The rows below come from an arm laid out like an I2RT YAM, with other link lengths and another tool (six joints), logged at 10 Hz.
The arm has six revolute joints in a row. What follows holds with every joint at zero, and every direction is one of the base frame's.
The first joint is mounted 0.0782 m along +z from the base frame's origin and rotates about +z.
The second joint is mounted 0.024 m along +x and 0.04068 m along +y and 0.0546 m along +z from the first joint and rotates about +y.
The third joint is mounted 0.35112 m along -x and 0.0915 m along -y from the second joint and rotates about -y.
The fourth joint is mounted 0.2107 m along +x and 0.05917 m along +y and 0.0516 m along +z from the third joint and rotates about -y.
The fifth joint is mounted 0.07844 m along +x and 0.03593 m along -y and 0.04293 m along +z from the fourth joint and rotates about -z.
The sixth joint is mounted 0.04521 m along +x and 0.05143 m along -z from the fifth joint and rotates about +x.
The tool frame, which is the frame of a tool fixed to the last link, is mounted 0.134 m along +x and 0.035 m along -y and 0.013 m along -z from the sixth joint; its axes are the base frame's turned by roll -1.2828, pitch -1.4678 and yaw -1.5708 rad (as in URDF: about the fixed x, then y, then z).
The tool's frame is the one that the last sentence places.
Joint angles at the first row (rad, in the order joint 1, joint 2, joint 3, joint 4, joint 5, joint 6):
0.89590 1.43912 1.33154 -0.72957 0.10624 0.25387
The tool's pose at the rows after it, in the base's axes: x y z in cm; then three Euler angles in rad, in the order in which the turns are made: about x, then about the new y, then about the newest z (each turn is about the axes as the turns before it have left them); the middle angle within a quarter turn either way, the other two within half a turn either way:
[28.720, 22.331, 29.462, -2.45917, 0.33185, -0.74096]
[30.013, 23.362, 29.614, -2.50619, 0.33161, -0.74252]
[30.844, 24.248, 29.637, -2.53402, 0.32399, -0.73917]
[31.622, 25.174, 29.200, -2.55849, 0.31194, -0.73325]
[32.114, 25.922, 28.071, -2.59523, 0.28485, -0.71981]
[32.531, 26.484, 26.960, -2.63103, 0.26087, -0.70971]
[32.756, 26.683, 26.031, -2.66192, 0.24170, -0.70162]
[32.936, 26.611, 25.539, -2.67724, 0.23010, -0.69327]
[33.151, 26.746, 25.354, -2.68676, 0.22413, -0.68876]
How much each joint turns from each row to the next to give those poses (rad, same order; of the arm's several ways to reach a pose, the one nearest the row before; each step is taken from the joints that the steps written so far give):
0.00573 0.09192 0.08926 -0.08279 0.05227 -0.03089
0.00227 0.06945 0.08815 -0.05266 0.02478 -0.01718
0.00116 0.05186 0.06863 -0.04156 0.00802 -0.00647
-0.00001 0.05074 0.05150 -0.02593 0.00191 -0.00382
0.00000 0.05228 0.03549 -0.02709 -0.00458 -0.00152
0.00000 0.04614 0.02820 -0.02325 -0.00152 -0.00344
-0.00114 0.03129 0.01414 -0.01756 -0.00001 -0.00381
-0.00610 0.01526 0.00689 -0.01033 -0.00419 -0.00267
-0.00230 0.01563 0.01826 -0.01370 -0.00077 -0.00078

